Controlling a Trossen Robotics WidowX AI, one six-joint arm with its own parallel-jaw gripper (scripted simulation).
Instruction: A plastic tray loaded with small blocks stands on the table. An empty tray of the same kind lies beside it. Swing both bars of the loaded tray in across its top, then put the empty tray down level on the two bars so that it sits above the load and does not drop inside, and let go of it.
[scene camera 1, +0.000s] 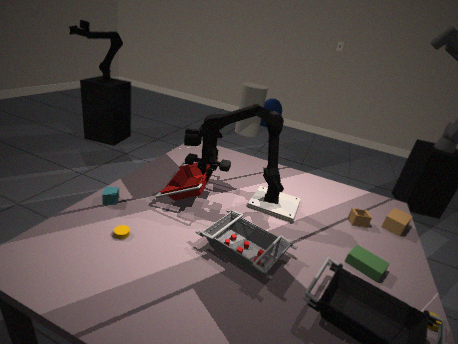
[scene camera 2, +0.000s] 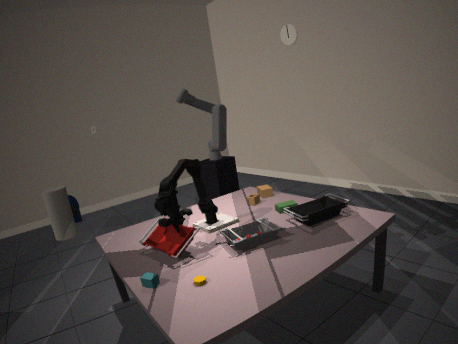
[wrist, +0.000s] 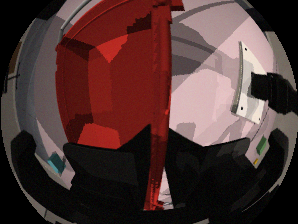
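A red tray (scene camera 2: 168, 240), (scene camera 1: 188, 182), (wrist: 114, 72) is visible. Visible too: a green block (scene camera 1: 368, 263) and my gripper (wrist: 155, 128).
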